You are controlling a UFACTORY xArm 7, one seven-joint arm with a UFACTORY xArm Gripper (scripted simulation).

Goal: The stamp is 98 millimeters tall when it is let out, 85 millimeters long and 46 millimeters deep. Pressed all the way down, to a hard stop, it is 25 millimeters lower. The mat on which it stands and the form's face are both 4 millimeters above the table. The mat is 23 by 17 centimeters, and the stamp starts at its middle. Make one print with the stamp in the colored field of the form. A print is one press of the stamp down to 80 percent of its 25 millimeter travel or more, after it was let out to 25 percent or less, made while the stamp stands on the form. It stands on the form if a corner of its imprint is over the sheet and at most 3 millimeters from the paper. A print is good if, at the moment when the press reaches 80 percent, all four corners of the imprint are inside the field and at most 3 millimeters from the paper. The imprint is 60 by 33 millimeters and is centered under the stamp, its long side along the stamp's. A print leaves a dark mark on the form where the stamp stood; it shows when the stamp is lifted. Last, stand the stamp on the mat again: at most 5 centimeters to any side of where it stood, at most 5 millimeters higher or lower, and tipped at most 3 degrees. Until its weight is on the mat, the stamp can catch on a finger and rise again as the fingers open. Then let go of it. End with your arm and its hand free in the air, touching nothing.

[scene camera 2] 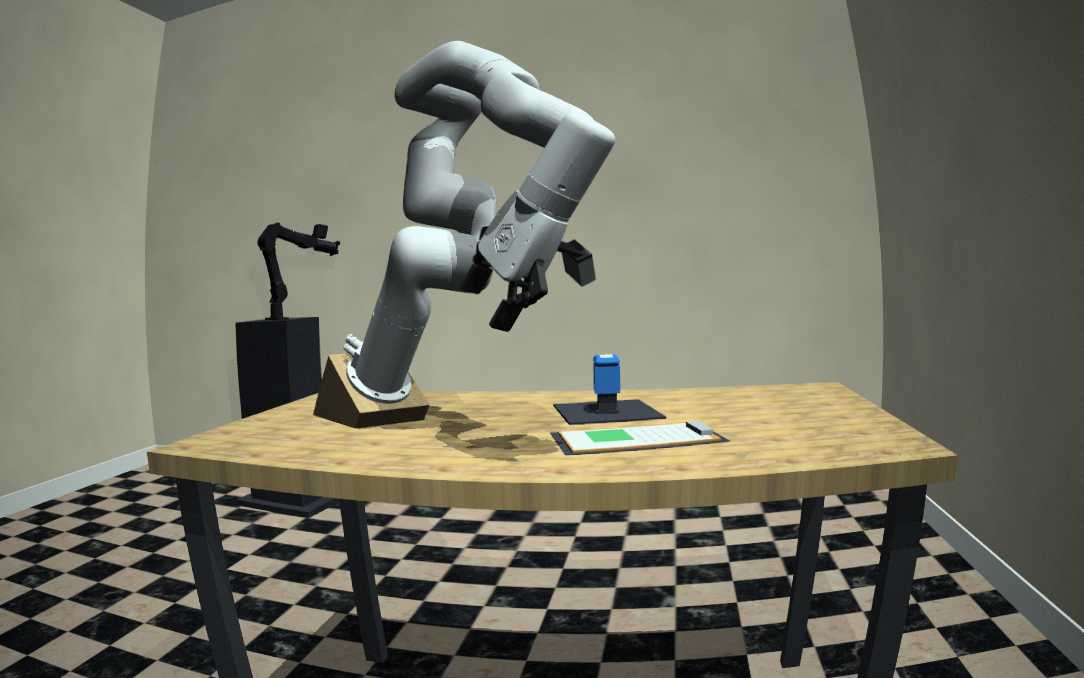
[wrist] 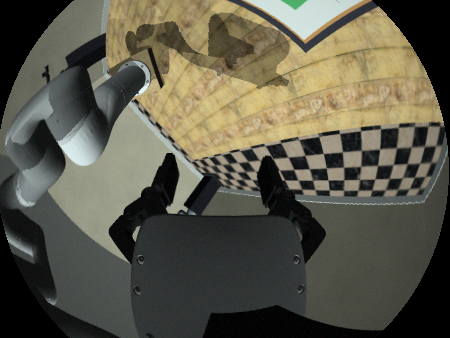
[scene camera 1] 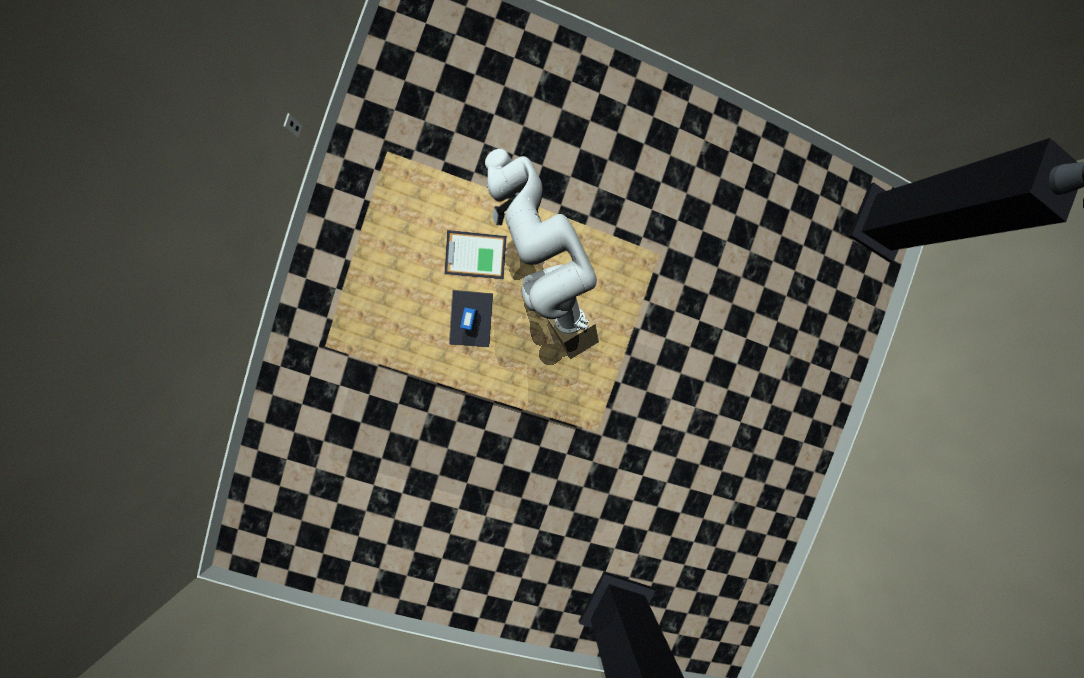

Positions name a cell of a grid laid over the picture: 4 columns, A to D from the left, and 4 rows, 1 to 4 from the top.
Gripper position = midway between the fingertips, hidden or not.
I see my gripper (scene camera 2: B2), a blue stamp (scene camera 2: C3), a dark mat (scene camera 1: B2) and a form (scene camera 2: C3).
My gripper shows as well in the wrist view (wrist: B2). The dark mat also shows in scene camera 2 (scene camera 2: C3). The form is seen too in scene camera 1 (scene camera 1: B2). The wrist view does not show the blue stamp: it is out of frame.
